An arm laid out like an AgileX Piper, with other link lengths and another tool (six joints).
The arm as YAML. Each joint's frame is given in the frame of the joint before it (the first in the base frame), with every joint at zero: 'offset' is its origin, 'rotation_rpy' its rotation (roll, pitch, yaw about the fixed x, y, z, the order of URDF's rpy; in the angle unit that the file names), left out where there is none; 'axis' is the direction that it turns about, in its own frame. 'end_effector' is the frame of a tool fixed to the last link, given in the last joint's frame.
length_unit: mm
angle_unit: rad
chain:
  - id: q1
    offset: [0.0, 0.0, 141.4]
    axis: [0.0, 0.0, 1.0]
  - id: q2
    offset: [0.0, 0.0, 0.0]
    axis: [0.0, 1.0, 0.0]
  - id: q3
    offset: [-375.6, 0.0, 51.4]
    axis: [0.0, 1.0, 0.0]
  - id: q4
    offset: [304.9, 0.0, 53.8]
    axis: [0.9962, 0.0, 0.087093]
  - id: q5
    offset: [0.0, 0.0, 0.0]
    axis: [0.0, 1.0, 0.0]
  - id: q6
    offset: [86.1, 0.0, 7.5]
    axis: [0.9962, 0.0, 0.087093]
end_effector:
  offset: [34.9, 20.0, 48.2]
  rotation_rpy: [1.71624, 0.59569, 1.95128]
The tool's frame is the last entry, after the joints.
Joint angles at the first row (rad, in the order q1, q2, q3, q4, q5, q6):
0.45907 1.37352 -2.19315 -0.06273 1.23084 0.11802
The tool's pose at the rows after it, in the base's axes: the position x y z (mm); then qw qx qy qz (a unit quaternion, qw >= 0):
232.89, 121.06, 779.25, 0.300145, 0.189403, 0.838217, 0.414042
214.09, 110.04, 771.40, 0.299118, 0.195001, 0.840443, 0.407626
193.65, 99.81, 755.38, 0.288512, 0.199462, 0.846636, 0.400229
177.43, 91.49, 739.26, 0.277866, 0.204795, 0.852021, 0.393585
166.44, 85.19, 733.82, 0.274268, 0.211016, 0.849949, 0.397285
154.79, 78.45, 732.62, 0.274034, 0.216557, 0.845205, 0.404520
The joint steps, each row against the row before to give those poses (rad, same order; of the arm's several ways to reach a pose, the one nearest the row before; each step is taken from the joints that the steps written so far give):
0.00000 -0.05264 0.06108 -0.02748 -0.00114 -0.00114
-0.00002 -0.06742 0.08089 -0.01276 -0.00003 0.00486
0.00000 -0.08172 0.11082 0.00025 0.00106 0.00281
0.00000 -0.06759 0.09337 -0.00001 0.00355 0.00518
0.00007 -0.03710 0.03939 -0.00006 0.00111 0.01661
-0.00010 -0.03118 0.02085 0.00010 0.00281 0.01808

